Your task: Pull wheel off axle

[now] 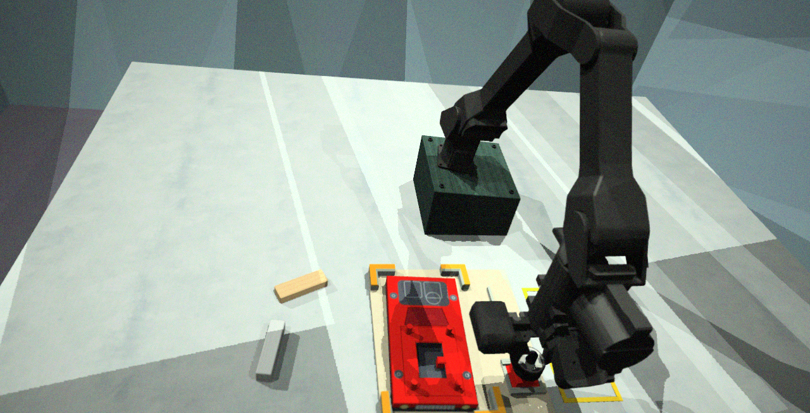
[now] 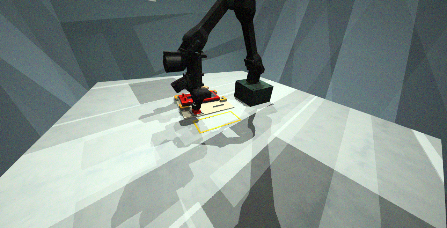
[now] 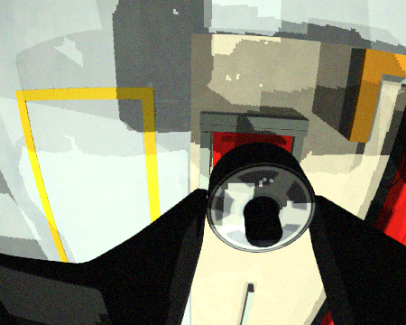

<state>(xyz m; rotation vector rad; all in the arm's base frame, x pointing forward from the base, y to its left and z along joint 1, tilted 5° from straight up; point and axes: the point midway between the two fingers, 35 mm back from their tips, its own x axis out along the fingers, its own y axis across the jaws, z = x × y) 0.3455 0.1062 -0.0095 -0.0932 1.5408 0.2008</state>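
My gripper tip is now right at the wheel. Also, from my gripper tip: white bar (340 mm to the right, 30 mm below, 10 mm ahead); upright axle (right at my gripper tip); wooden block (320 mm to the right, 100 mm behind, 30 mm below).
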